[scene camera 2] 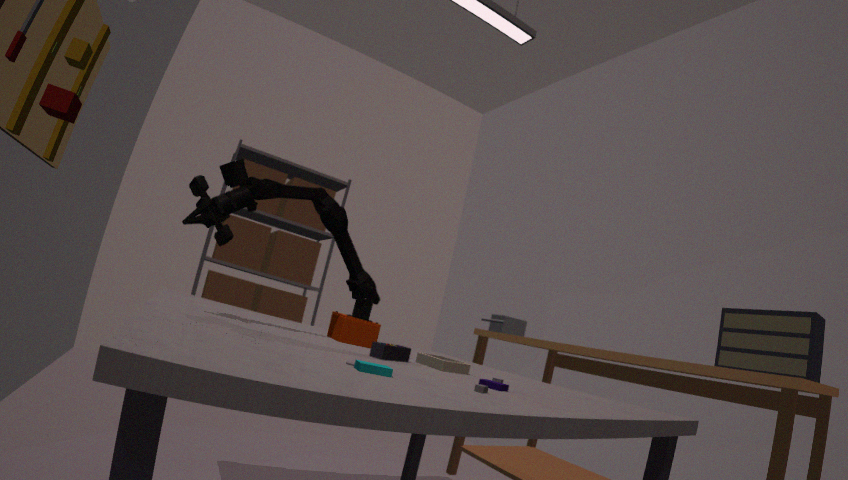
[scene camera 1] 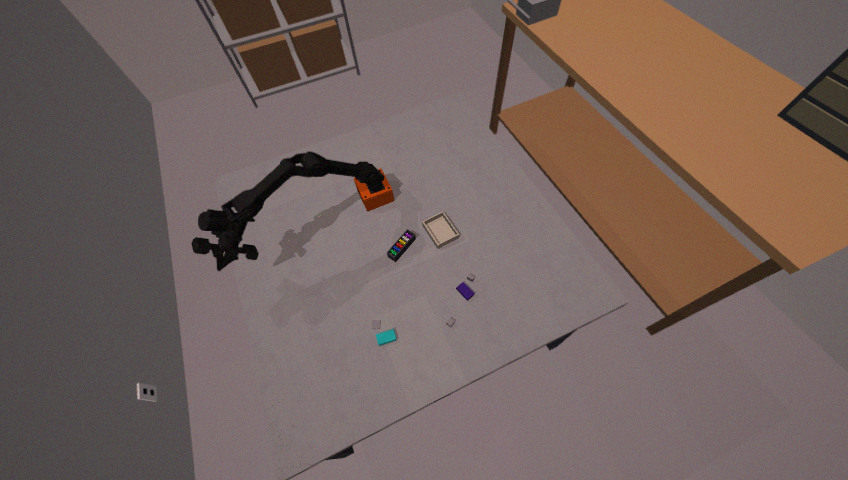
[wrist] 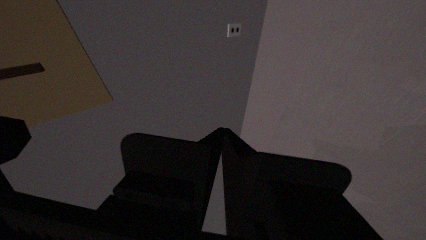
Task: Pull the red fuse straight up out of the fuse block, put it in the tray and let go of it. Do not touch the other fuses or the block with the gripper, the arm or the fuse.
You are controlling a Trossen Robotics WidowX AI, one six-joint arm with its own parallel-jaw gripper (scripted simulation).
my gripper: scene camera 2 183, 222; scene camera 1; wrist
same spot on my gripper: (scene camera 1: 222, 260) = (wrist: 206, 210)
